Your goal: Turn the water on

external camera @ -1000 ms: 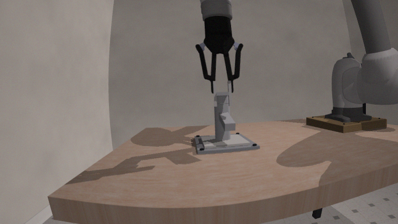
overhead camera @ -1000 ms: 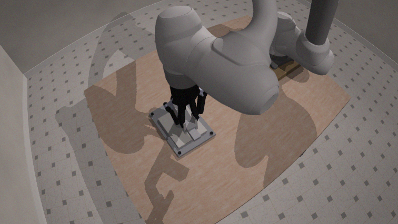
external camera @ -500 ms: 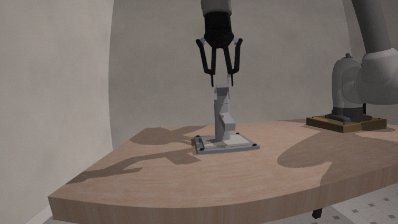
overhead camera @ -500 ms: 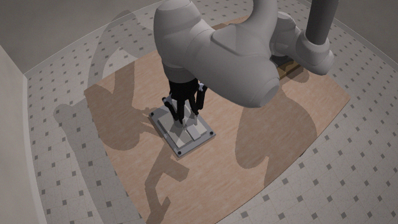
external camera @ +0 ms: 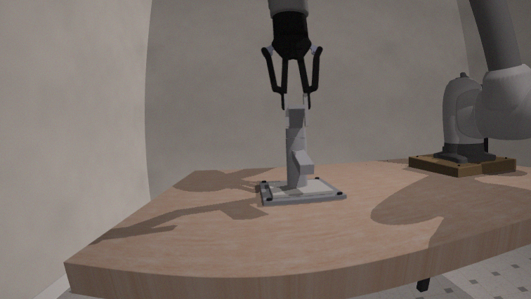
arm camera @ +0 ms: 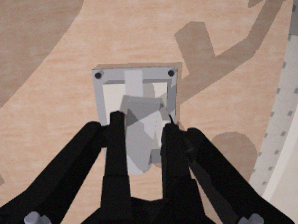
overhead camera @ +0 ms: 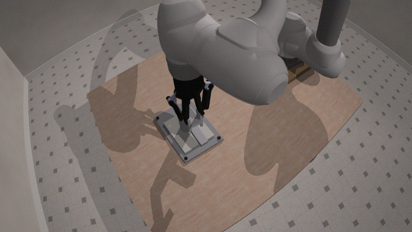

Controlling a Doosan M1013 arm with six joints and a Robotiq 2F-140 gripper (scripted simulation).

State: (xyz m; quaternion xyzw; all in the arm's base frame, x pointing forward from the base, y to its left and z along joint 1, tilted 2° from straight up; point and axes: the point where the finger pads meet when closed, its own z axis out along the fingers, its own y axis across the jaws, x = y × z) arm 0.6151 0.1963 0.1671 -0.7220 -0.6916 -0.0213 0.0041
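My gripper is now 40 mm to the left of the lever and 10 mm above it. The rest, counted from my hand: grey tap 80 mm below, 60 mm to the right.
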